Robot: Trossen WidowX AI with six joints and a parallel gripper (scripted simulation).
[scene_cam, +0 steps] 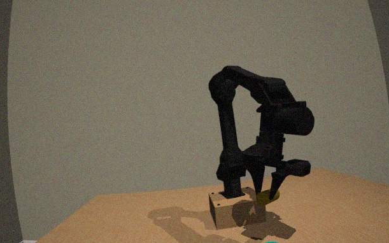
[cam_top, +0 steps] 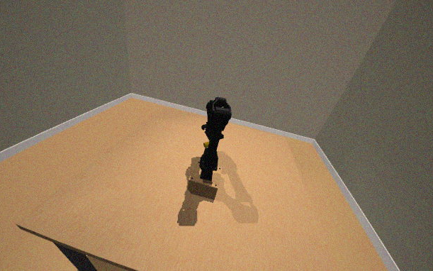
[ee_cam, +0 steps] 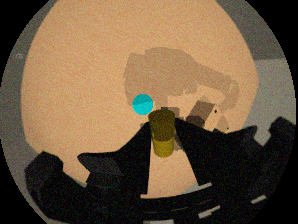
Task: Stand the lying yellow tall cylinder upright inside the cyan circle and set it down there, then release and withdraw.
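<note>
My gripper tip is 13 cm above the cyan circle, 1 cm to the right of it and 1 cm short of it. Also, from my gripper tip: yellow tall cylinder: 2 cm to the left, 1 cm behind.
</note>
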